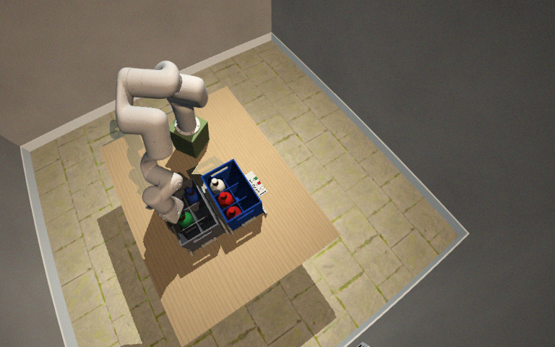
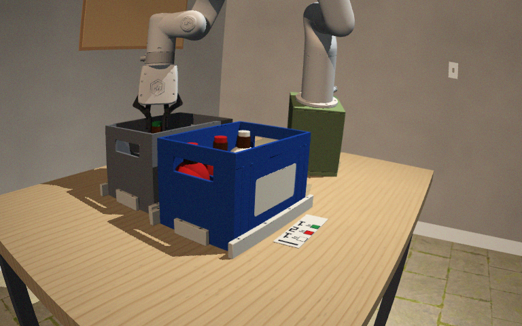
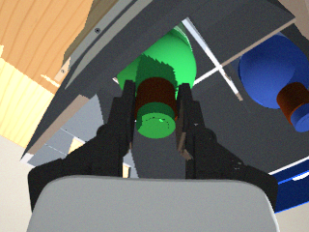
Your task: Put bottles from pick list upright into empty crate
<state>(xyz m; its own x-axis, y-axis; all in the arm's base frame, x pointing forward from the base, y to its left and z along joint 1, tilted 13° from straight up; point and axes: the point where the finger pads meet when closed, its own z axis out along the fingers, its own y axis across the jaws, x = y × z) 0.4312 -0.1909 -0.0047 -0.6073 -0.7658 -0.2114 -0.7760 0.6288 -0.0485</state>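
The green-label bottle is 7 cm below my hand. The rest, counted from my hand: red bottle: 1 cm behind, 22 cm to the left, 8 cm below; then grey crate: 1 cm behind, 4 cm to the left, 8 cm below; then blue-label bottle: 10 cm behind, 8 cm to the left, 8 cm below.
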